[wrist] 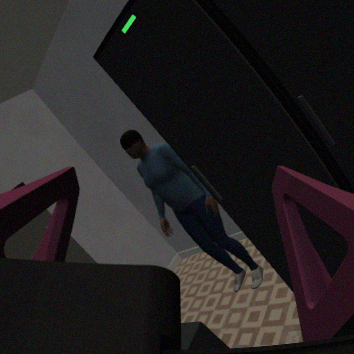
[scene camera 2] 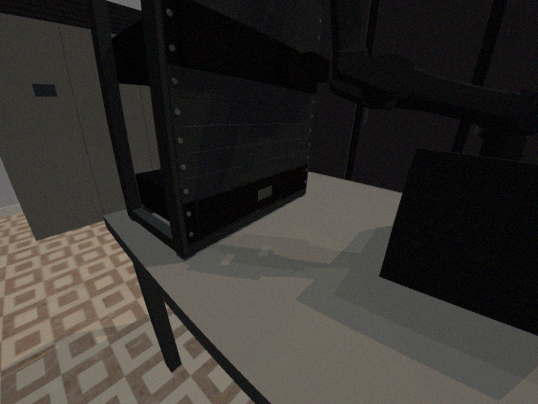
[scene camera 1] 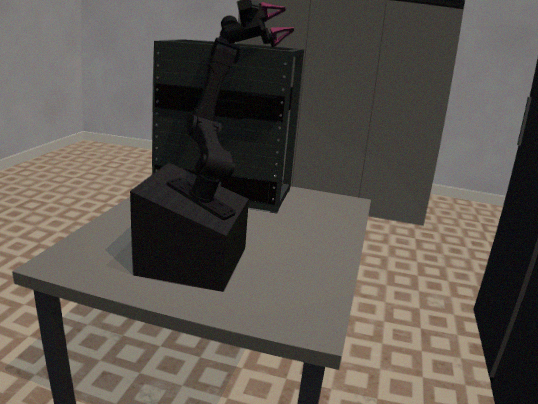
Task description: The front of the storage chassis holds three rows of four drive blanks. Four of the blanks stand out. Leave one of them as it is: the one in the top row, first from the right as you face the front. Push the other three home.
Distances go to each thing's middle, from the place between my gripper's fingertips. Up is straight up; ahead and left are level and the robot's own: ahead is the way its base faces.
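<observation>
Rack (scene camera 2: 260, 72): 150 mm ahead of my hand, 290 mm to the left, 400 mm below.
</observation>
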